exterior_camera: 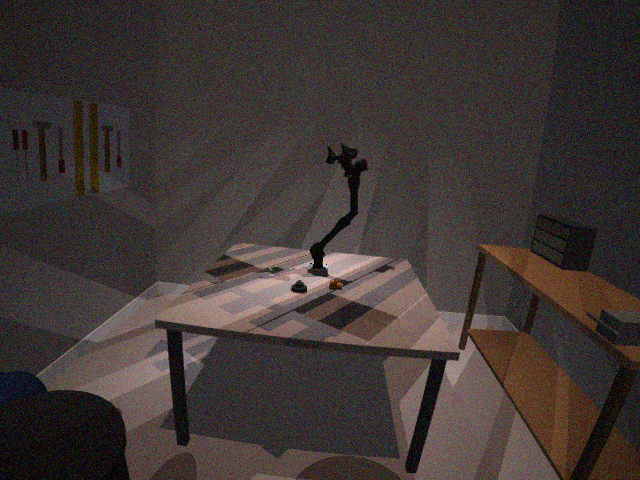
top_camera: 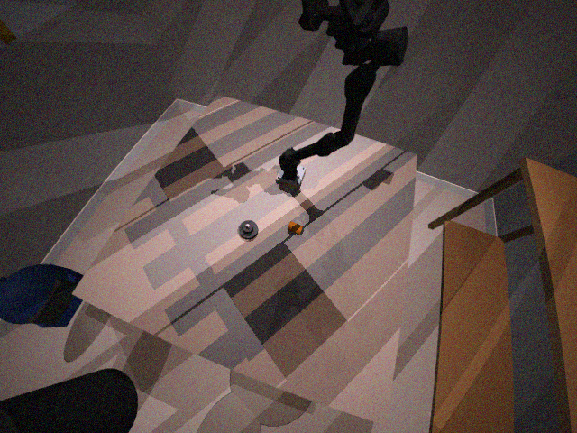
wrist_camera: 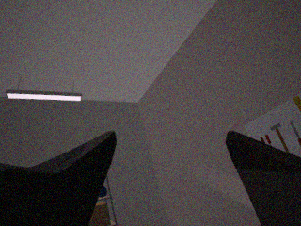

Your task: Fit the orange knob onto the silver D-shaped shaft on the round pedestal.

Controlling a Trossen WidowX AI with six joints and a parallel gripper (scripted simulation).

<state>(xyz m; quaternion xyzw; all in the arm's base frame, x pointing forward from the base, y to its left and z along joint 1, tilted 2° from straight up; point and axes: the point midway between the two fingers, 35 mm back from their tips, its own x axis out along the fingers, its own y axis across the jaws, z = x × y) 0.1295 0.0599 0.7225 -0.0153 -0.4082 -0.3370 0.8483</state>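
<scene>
My gripper tip is 760 mm above the orange knob, 130 mm short of it and 80 mm to the right of it. Round my gripper tip: round dark pedestal: 750 mm below, 190 mm ahead, 130 mm to the right.
</scene>
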